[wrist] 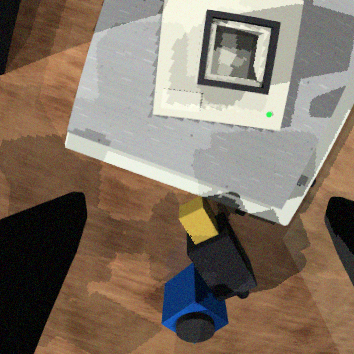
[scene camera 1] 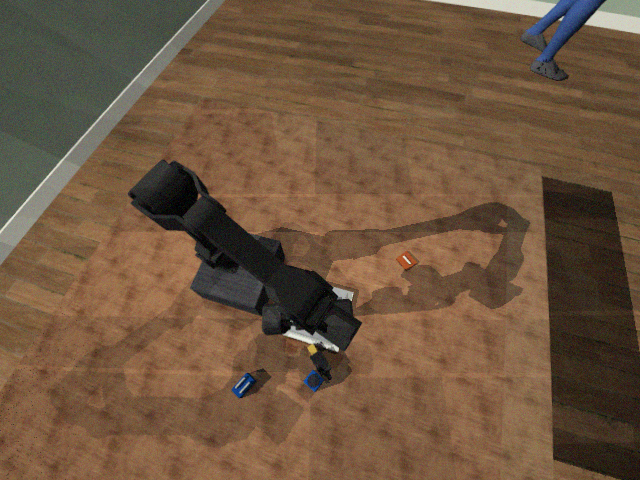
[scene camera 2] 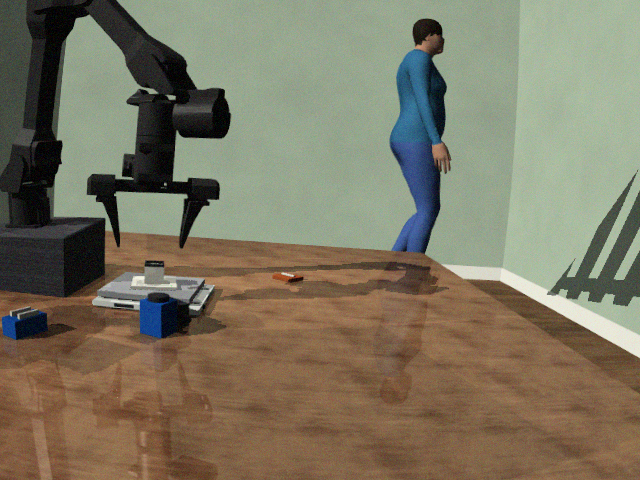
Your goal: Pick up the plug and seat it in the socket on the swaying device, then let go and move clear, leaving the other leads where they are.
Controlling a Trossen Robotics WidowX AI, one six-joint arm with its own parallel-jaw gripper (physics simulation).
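The black plug with a yellow square end [scene camera 1: 320, 361] [scene camera 2: 183, 313] [wrist: 222, 260] lies on the table close to the device's edge; a blue block partly hides it in scene camera 2. The grey-and-white device [scene camera 1: 311, 338] [scene camera 2: 116, 290] [wrist: 135, 100] carries a square dark-rimmed socket [scene camera 2: 154, 272] [wrist: 235, 88], which looks empty in the wrist view. A small green light shows beside it. My gripper [scene camera 2: 149, 246] [wrist: 209, 207] is wide open and empty, pointing down above the device. In the wrist view its fingers stand left and right of the plug, well above it.
A blue block with a round black top [scene camera 1: 313, 381] [scene camera 2: 157, 317] [wrist: 180, 295] is right beside the plug. A blue block with two pale strips [scene camera 1: 243, 385] [scene camera 2: 24, 325] and a flat orange piece [scene camera 1: 407, 260] [scene camera 2: 287, 277] lie farther off. A person [scene camera 2: 421, 103] stands beyond the table.
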